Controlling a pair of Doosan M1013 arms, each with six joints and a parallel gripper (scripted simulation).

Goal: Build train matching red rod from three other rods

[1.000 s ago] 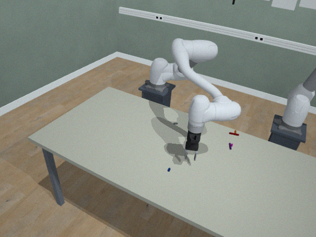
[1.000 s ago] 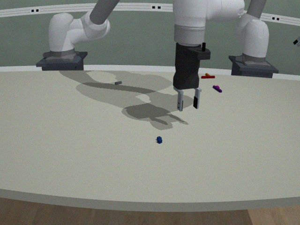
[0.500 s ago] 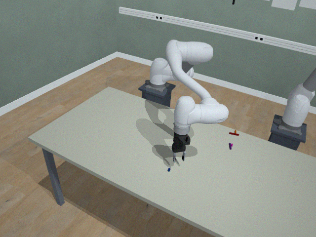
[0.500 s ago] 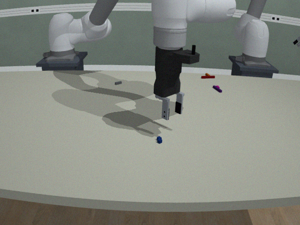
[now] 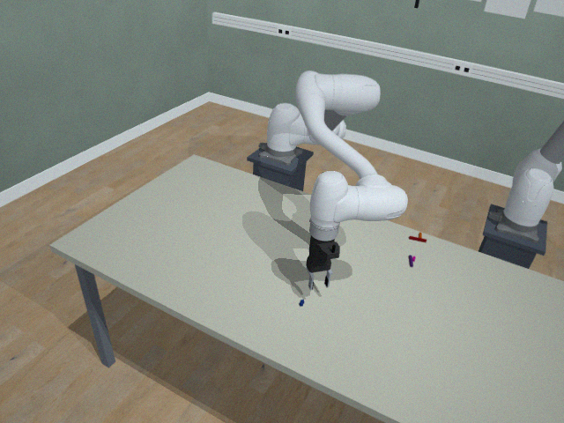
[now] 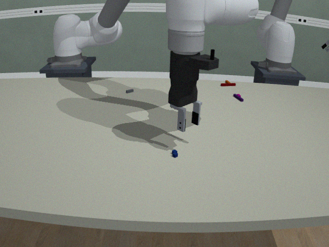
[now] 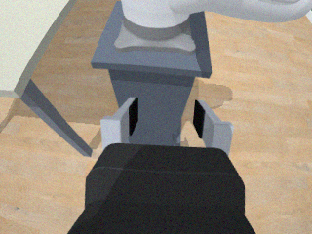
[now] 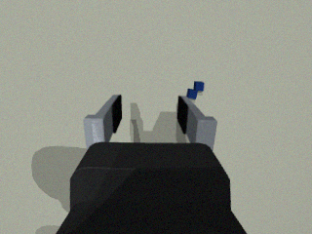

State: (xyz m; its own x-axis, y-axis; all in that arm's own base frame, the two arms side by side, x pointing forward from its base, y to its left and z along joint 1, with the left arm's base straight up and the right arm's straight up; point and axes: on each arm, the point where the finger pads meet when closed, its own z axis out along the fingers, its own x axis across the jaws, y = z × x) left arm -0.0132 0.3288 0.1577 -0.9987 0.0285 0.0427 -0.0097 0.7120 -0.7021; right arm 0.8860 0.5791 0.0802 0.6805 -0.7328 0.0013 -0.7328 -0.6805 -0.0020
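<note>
My right gripper is now 53 cm past the red rod, 23 cm to the right of it and 8 cm above it. Round my right hand: grey rod (41 cm behind, 20 cm to the right, 8 cm below); then purple rod (37 cm behind, 24 cm to the left, 8 cm below); then magenta rod (39 cm behind, 25 cm to the left, 8 cm below).
</note>
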